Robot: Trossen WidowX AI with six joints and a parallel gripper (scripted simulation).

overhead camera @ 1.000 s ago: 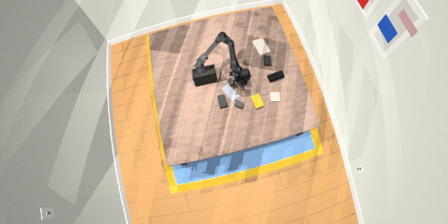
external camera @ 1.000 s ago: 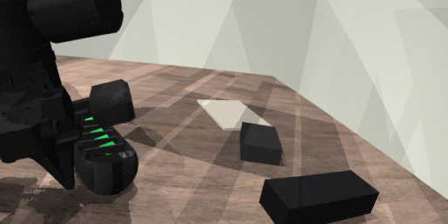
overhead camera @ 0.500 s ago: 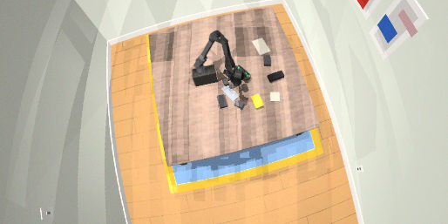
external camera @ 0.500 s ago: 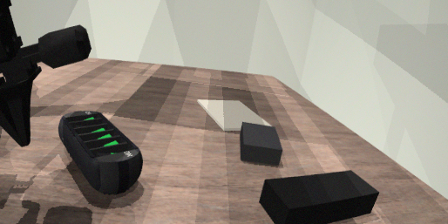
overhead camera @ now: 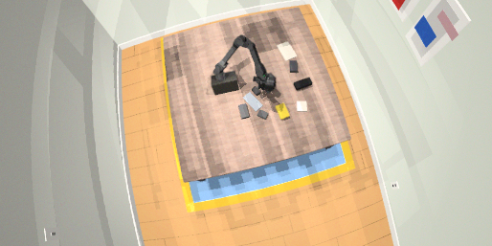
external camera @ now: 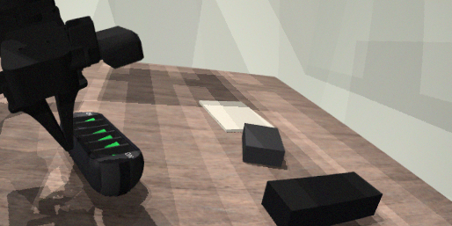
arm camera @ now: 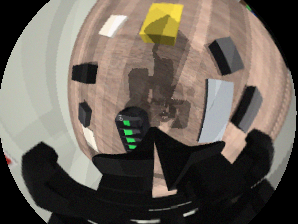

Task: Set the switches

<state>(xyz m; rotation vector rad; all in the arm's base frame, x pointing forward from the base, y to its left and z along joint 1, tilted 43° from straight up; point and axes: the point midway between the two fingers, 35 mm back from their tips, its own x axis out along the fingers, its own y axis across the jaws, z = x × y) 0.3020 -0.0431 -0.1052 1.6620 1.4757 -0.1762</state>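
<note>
Right now my gripper tip is 120 mm past the pale grey plate, 70 mm to the left of it and 60 mm above it. From my gripper tip the other things lie so: yellow block (200 mm to the right, 70 mm ahead, 50 mm below); long black block (290 mm ahead, 40 mm below, 20 mm to the right); dark grey block (260 mm ahead, 140 mm to the left, 50 mm below).
</note>
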